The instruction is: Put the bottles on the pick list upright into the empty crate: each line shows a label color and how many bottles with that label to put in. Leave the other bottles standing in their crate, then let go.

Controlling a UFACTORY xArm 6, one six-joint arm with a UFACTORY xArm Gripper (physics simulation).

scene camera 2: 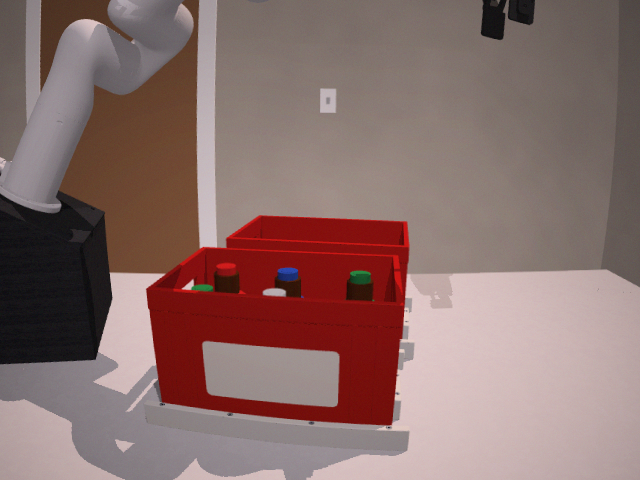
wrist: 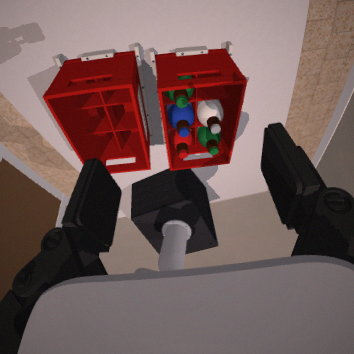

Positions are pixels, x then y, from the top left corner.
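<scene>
I see a green-capped bottle (scene camera 2: 360,285), and it is 0.61 m from the lens. A red-capped bottle (scene camera 2: 226,279) is here as well, 0.64 m from the lens.
</scene>
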